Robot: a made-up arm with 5 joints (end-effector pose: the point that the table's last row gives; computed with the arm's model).
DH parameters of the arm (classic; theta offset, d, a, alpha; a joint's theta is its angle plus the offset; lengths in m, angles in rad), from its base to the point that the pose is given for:
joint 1: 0 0.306 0 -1.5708
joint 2: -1.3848 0 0.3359 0
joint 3: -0.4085 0 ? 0
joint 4: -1.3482 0 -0.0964 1.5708
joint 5: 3.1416 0.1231 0 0
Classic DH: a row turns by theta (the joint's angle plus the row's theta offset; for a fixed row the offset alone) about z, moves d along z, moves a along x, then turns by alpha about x.
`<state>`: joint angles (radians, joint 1 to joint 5).
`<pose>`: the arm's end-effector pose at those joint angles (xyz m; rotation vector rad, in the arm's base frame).
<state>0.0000 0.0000 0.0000 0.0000 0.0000</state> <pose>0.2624 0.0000 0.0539 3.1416 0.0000 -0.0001</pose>
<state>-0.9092 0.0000 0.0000 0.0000 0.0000</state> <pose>0.1612 -0.2070 0.0539 -2.8225 1.3795 0.0001</pose>
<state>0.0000 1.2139 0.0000 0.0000 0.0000</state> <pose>-0.1445 0.0000 -0.0279 2.5804 0.0000 -1.7920</pose>
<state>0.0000 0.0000 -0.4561 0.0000 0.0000</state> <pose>0.4983 0.0000 0.2016 3.0603 0.0000 0.7101</pose>
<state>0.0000 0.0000 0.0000 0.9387 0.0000</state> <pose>0.1236 0.0000 0.0265 2.8018 0.0000 -1.4211</pose>
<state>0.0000 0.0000 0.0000 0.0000 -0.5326</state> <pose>0.2624 0.0000 0.0539 -3.0308 -0.8267 0.0001</pose>
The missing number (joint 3, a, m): -0.4707
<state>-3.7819 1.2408 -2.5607 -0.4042 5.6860</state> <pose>-0.7296 0.5436 0.4549 -0.0323 -1.4973 -1.0131</pose>
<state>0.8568 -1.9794 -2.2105 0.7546 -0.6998</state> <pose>-0.5928 -0.6841 0.4609 0.3120 0.3076 -2.9540</pose>
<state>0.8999 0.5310 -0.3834 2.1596 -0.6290</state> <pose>0.0622 0.0783 0.1011 0.8528 0.8178 -2.6418</pose>
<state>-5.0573 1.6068 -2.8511 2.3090 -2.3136</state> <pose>0.2485 0.6916 0.0392 0.4606 -2.2847 1.1750</pose>
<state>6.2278 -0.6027 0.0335 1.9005 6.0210</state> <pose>0.1021 -0.0057 0.1596 -2.3157 -0.2403 1.8052</pose>
